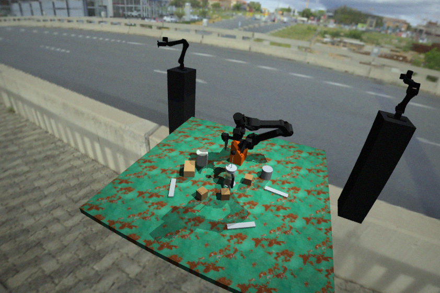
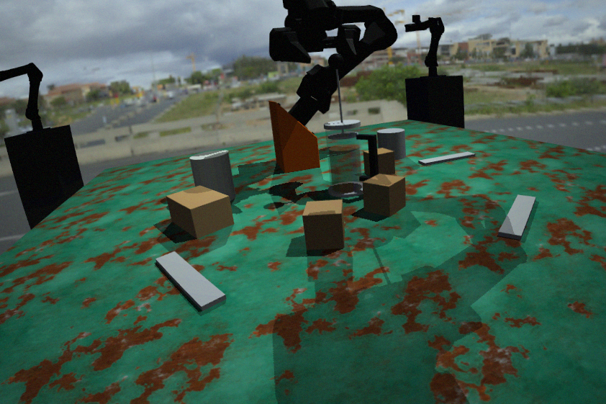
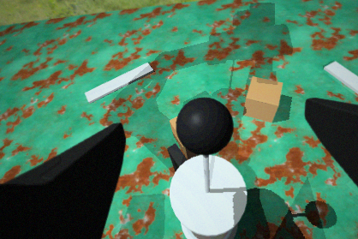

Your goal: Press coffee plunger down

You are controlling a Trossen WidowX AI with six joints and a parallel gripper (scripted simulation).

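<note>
Right now the coffee press is 13 cm below my gripper tip, 1 cm to the left of it and 1 cm ahead of it.
</note>
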